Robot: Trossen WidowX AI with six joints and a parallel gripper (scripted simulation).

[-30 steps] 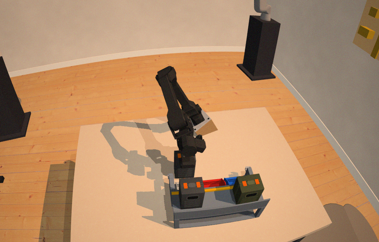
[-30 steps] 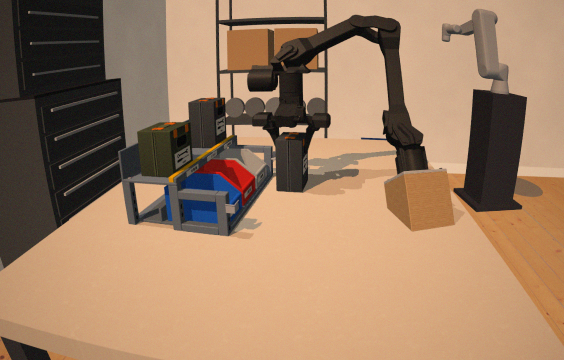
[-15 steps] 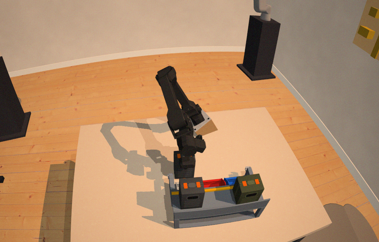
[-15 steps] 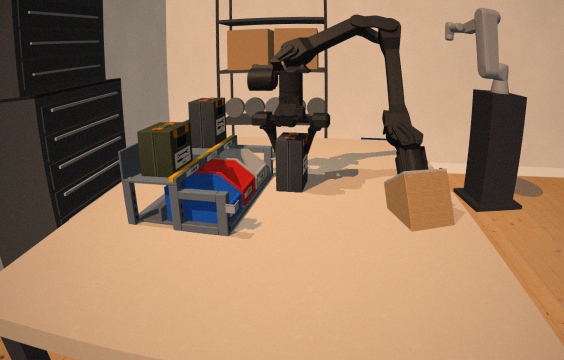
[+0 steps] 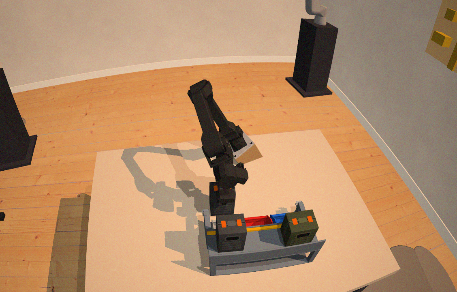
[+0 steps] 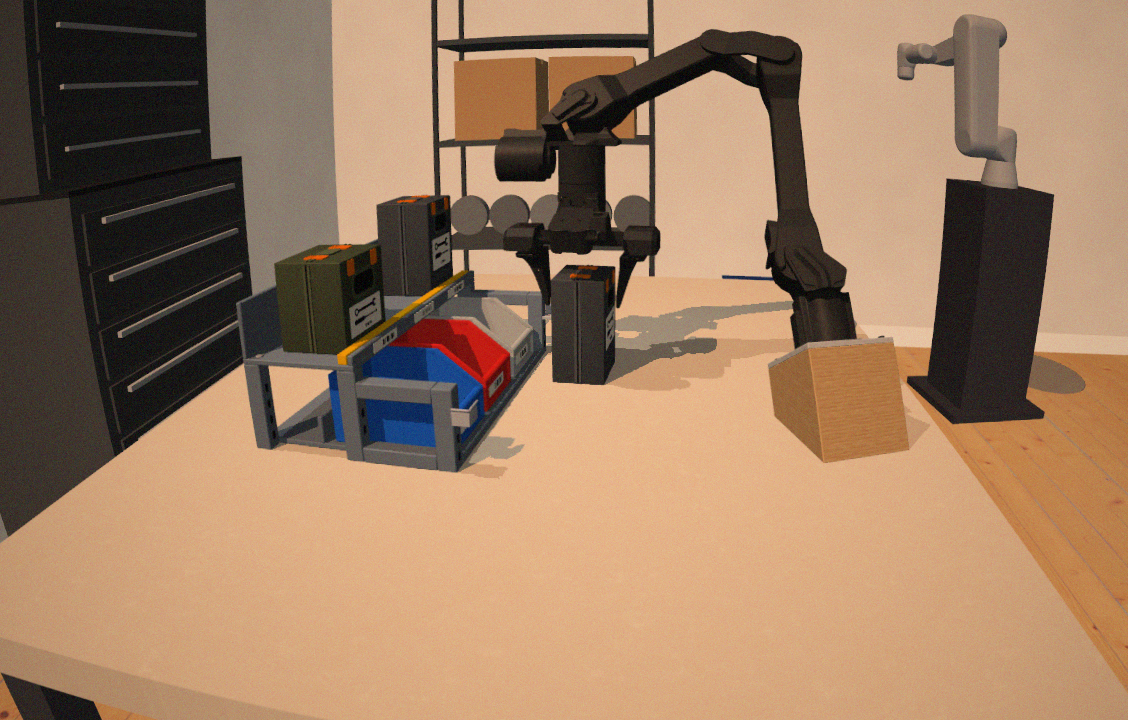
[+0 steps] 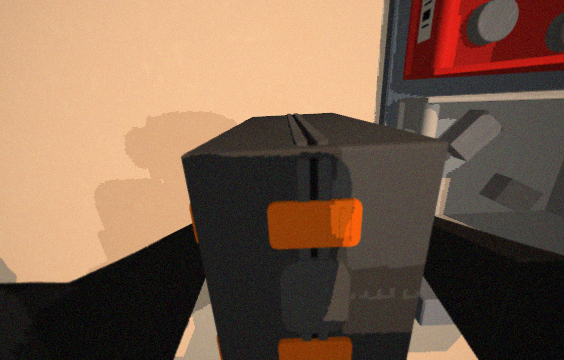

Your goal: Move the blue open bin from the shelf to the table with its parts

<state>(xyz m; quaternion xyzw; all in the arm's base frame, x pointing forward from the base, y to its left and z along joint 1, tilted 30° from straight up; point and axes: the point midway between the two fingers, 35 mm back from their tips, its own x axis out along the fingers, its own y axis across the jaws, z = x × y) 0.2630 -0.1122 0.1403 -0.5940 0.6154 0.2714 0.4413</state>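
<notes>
My gripper is now 190 mm short of the blue open bin, 190 mm to the right of it and 80 mm above it. Round my hand: red bin 170 mm ahead, 80 mm to the left, 80 mm below; yellow rail 200 mm ahead, 70 mm to the left, 10 mm below; green case 270 mm ahead, 170 mm to the left, 30 mm above.
</notes>
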